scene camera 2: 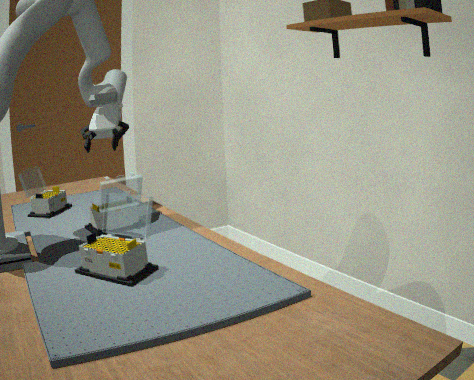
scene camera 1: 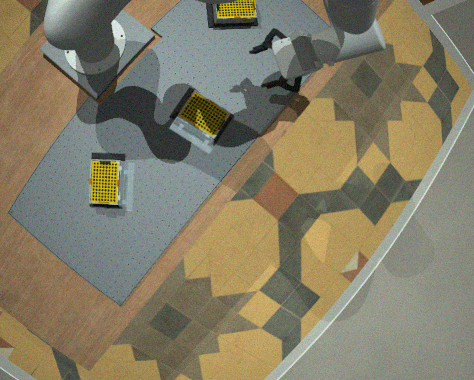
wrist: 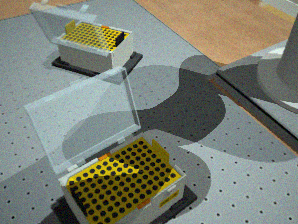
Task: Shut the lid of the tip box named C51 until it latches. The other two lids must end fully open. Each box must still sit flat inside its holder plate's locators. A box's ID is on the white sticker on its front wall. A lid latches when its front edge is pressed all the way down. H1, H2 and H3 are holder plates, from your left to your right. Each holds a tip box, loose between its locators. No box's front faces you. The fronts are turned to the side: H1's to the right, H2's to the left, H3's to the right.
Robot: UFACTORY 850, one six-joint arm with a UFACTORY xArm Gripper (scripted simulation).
Note:
The pictures show: the gripper and a clear lid.
The gripper is seen too in scene camera 2.

